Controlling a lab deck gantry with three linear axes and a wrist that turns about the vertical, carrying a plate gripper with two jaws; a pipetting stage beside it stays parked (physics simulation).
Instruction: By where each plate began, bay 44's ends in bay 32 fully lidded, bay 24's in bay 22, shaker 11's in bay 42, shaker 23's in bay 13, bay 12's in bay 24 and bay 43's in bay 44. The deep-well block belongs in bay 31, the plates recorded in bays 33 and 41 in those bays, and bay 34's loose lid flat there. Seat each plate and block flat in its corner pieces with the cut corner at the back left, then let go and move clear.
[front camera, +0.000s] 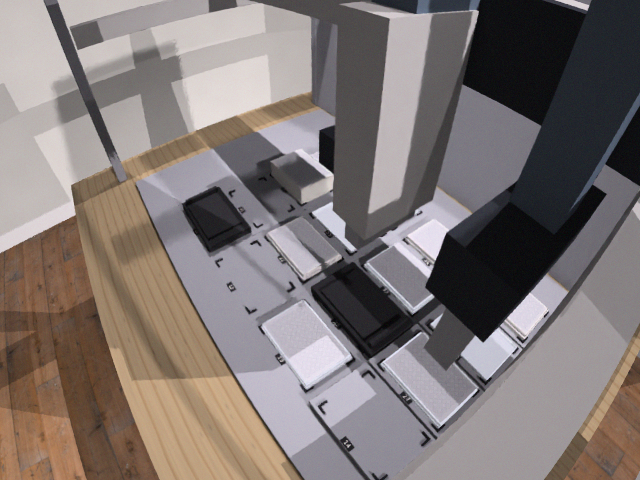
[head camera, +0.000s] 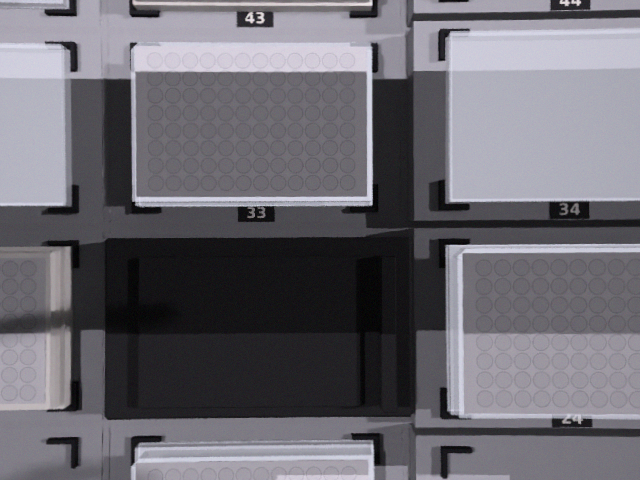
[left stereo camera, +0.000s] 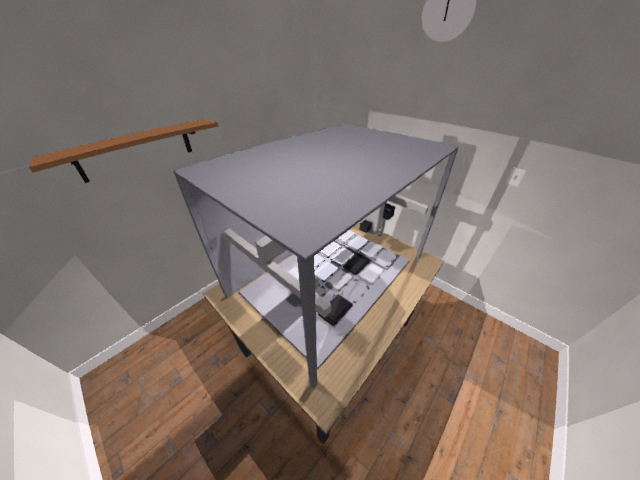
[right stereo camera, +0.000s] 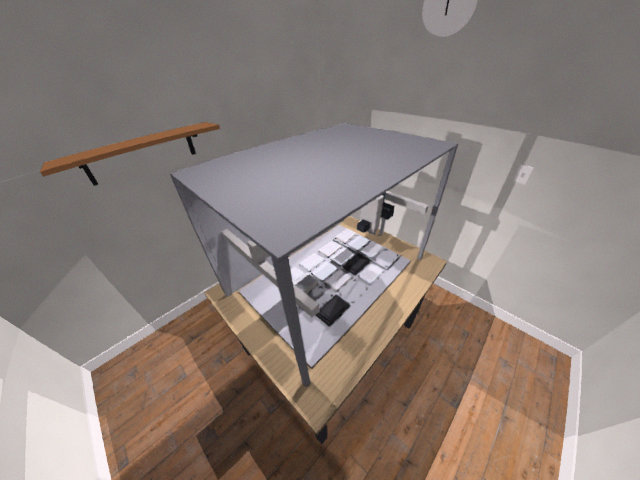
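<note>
My gripper is open and empty, raised above the plate in bay 24; its far jaw is hidden. A plate sits in bay 33, another in bay 13 and a cream-edged one in bay 22. The thin lid lies flat in bay 34. A plain pale piece lies in bay 32. Plates show in bay 43 and bay 44. The deep-well block sits in bay 31. Bay 41 is hidden.
Shaker 11 and shaker 23 are black and carry no plate. The parked grey pipetting stage blocks much of the back rows. Bays 12, 14 and 21 show bare corner pieces.
</note>
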